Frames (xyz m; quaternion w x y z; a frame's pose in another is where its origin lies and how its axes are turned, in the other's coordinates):
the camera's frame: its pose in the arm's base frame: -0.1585 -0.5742 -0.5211 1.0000 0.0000 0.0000 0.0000
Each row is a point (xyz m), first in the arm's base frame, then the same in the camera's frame.
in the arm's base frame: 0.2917 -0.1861 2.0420
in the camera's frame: 0.4502 0.3881 2.5631
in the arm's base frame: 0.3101 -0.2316 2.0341
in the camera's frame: 0.4686 0.3426 2.5552
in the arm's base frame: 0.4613 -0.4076 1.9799
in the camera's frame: 0.6198 0.1666 2.5010
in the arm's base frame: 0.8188 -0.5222 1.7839
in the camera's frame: 0.9773 0.0520 2.3050
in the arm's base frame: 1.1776 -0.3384 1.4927
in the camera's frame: 1.3361 0.2358 2.0138
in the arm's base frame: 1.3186 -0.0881 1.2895
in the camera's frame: 1.4771 0.4861 1.8106
